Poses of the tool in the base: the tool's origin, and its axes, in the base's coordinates. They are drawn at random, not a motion.
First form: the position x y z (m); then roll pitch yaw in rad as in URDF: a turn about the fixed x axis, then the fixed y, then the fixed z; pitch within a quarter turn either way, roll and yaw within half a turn.
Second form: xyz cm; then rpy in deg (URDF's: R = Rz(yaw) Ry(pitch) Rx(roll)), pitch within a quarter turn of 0, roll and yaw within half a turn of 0. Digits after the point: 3 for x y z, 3 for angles.
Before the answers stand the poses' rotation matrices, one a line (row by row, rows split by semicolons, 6 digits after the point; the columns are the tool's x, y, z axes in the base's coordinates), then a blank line. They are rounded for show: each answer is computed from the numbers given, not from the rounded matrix.
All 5 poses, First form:
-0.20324 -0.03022 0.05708 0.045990 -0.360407 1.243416
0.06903 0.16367 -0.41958 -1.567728 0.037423 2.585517
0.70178 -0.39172 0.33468 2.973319 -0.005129 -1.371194
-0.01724 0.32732 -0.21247 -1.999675 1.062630 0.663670
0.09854 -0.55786 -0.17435 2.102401 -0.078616 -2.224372
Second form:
0.300904 -0.951100 -0.069749; 0.886054 0.305872 -0.348355; 0.352655 0.043020 0.934764
-0.848738 0.030157 -0.527952; 0.527488 -0.022355 -0.849269; -0.037414 -0.999295 0.003066
0.198277 -0.966472 -0.163153; -0.980133 -0.194637 -0.038164; 0.005129 0.167478 -0.985862
0.383294 -0.369699 -0.846409; 0.299737 -0.817012 0.492594; -0.873638 -0.442508 -0.202343
-0.606151 -0.361287 -0.708556; -0.791463 0.361966 0.492512; 0.078535 0.859332 -0.505352

-20.324 -3.022 5.708 2.635 -20.650 71.242
6.903 16.367 -41.958 -89.824 2.144 148.139
70.178 -39.172 33.468 170.359 -0.294 -78.564
-1.724 32.732 -21.247 -114.573 60.884 38.025
9.854 -55.786 -17.435 120.459 -4.504 -127.447

